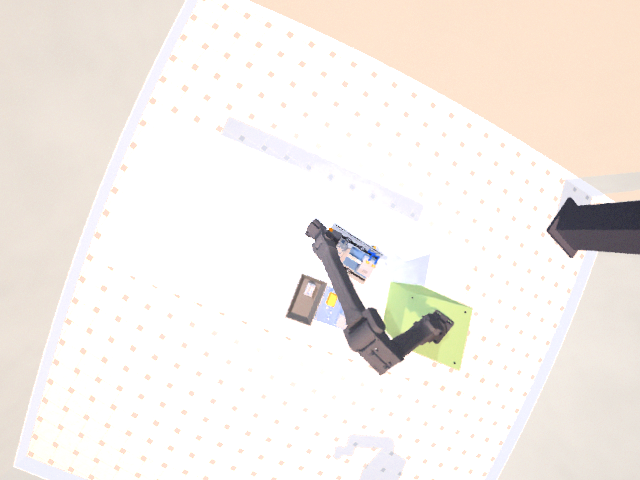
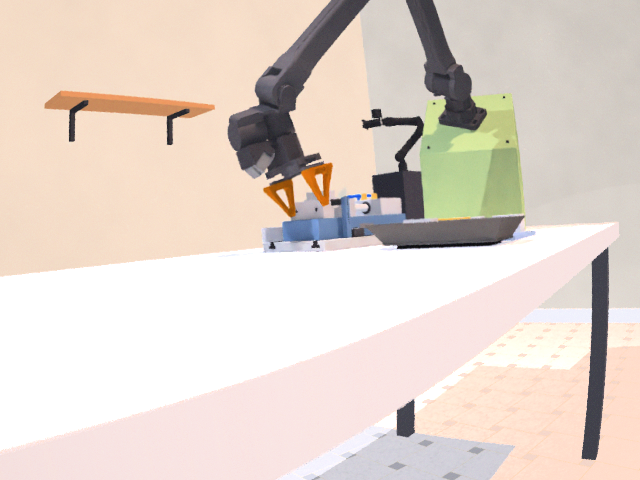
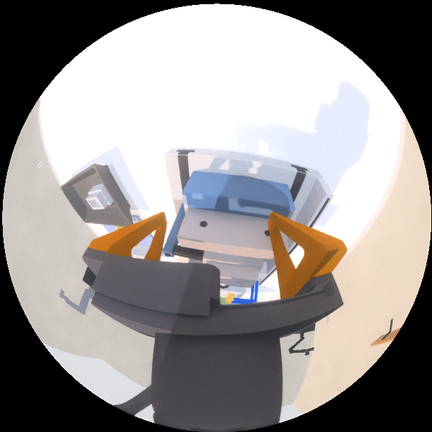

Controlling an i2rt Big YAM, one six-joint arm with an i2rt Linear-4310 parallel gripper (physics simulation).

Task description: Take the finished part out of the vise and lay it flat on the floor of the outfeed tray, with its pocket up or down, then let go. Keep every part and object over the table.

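Places are measured from the arm's base along level axes (x ahead, y left, z up), in centimetres.
Pixels of known places: gripper, fingertip midpoint: (image 2: 308, 211); arm's base, origin of the base link: (image 1: 437, 326) (image 2: 463, 118).
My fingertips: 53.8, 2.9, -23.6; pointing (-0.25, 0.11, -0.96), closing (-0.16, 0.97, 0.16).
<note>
Ahead of a thing's pixels: the offset from my fingertips to its top centre, as dx, dy, dz. "spot": to the spot under its first point. Level surfaces: height alone.
The vise @[-11.5, -3.8, +2.4] (image 1: 353, 263) (image 2: 310, 229) (image 3: 235, 192) has a blue body and light grey jaws on a pale base. The finished part, a light grey block @[-4.8, -2.7, +3.9] (image 2: 312, 196) (image 3: 232, 269), sits in it, partly hidden behind the jaw with two holes; its pocket is not clear. My gripper (image 2: 309, 208) (image 3: 217, 217) is open and empty, pointing down with its orange fingertips low at either side of that jaw. The brown outfeed tray (image 1: 299, 308) (image 2: 449, 233) (image 3: 107, 216) stands beside the vise. A small pale block @[-7.3, +22.8, -2.9] (image 1: 310, 289) (image 3: 98, 197) lies in the tray.
A blue mat @[dz -6.7] (image 1: 323, 314) with a yellow item @[-19.4, +19.6, -3.2] (image 1: 331, 299) lies beside the tray. Blue hex keys @[spot: -22.4, -11.4, -5.6] (image 1: 373, 256) (image 3: 245, 301) are at the vise's far end. The arm is mounted on a green stand (image 1: 447, 346) (image 2: 465, 180). A black box (image 2: 398, 191) stands behind the vise.
</note>
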